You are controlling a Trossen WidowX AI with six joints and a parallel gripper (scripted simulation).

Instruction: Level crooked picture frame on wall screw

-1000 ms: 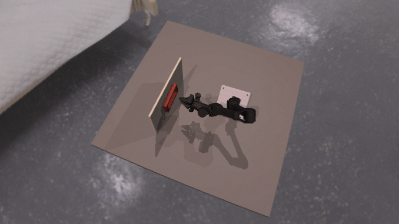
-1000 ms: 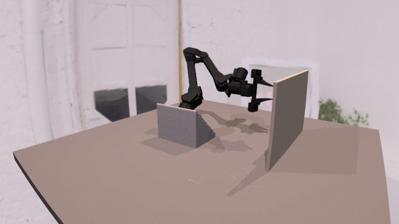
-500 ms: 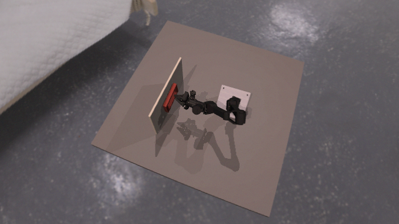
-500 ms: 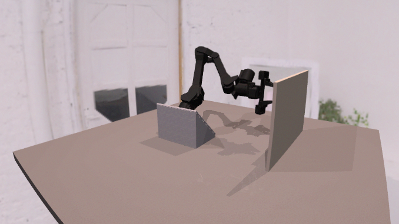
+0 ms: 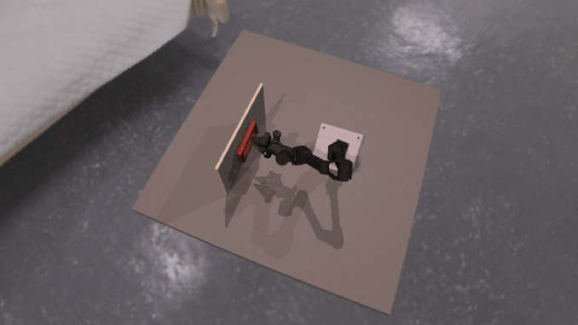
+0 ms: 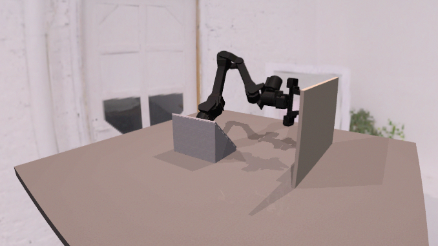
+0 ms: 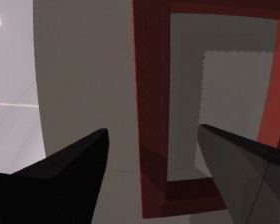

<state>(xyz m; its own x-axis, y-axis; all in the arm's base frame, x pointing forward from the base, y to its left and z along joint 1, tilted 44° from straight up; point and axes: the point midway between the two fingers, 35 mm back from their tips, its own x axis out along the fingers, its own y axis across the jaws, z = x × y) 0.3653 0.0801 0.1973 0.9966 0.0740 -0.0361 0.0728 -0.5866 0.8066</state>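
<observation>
The red picture frame is 50 mm below my gripper tip, 30 mm ahead of it and 10 mm to the right of it. Also, from my gripper tip: wall panel (60 mm below, 40 mm ahead, 10 mm to the right).
</observation>
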